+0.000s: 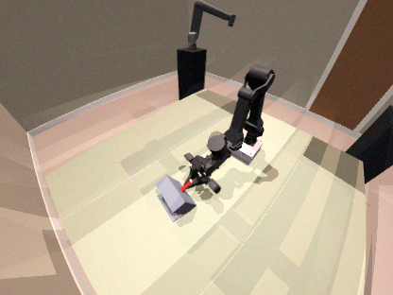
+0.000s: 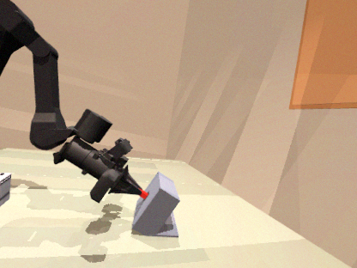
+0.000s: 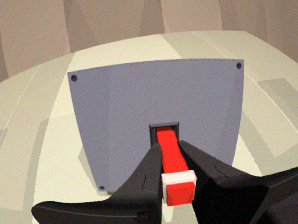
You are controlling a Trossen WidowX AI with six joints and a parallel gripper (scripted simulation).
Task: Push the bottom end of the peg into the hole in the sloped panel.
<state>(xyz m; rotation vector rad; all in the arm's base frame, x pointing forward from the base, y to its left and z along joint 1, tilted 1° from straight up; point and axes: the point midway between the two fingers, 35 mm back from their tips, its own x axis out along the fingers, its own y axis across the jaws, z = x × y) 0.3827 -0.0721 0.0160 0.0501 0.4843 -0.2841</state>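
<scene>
My gripper tip is 4 cm short of the sloped grey panel, 2 cm above it and 1 cm to the left of it. Round my gripper tip: red square peg: 2 cm behind, 1 cm above.
</scene>
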